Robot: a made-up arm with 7 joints. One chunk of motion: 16 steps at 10 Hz.
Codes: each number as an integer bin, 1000 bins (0 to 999) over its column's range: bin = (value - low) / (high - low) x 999, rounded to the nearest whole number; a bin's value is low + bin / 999 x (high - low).
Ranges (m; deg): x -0.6..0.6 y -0.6..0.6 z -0.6..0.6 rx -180..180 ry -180..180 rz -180..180
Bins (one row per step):
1: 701 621 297 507 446 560
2: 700 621 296 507 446 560
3: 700 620 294 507 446 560
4: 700 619 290 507 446 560
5: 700 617 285 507 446 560
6: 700 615 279 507 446 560
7: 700 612 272 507 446 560
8: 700 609 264 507 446 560
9: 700 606 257 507 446 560
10: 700 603 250 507 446 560
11: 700 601 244 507 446 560
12: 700 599 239 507 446 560
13: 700 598 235 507 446 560
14: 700 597 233 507 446 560
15: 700 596 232 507 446 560
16: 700 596 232 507 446 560
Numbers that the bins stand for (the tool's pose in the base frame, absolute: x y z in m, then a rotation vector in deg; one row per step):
1: 0.2420 0.1459 -0.2432 2.70 -19.28 21.80
2: 0.2408 0.1459 -0.2444 2.70 -19.28 21.80
3: 0.2408 0.1447 -0.2468 2.70 -19.28 21.80
4: 0.2408 0.1435 -0.2517 2.70 -19.28 21.80
5: 0.2408 0.1411 -0.2577 2.70 -19.28 21.80
6: 0.2408 0.1387 -0.2649 2.70 -19.28 21.80
7: 0.2408 0.1351 -0.2733 2.70 -19.28 21.80
8: 0.2408 0.1315 -0.2829 2.70 -19.28 21.80
9: 0.2408 0.1279 -0.2913 2.70 -19.28 21.80
10: 0.2408 0.1243 -0.2997 2.70 -19.28 21.80
11: 0.2408 0.1219 -0.3069 2.70 -19.28 21.80
12: 0.2408 0.1195 -0.3129 2.70 -19.28 21.80
13: 0.2408 0.1183 -0.3177 2.70 -19.28 21.80
14: 0.2408 0.1171 -0.3201 2.70 -19.28 21.80
15: 0.2408 0.1159 -0.3213 2.70 -19.28 21.80
16: 0.2408 0.1159 -0.3213 2.70 -19.28 21.80

